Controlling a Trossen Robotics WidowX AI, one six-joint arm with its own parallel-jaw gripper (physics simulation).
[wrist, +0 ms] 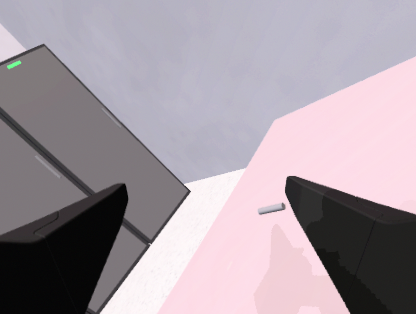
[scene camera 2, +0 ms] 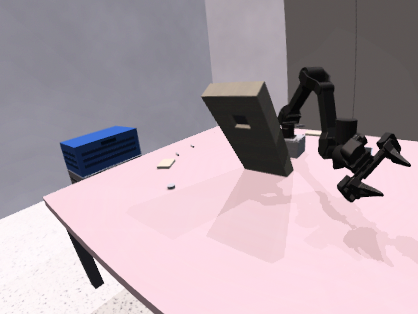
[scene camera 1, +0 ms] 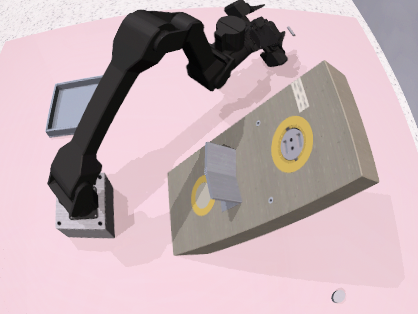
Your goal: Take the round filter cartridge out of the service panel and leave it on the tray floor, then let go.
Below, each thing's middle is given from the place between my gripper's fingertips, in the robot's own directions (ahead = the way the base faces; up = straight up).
The grey tray (scene camera 1: 69, 100) is 510 mm behind my hand, 150 mm below it and 110 mm to the right of it.
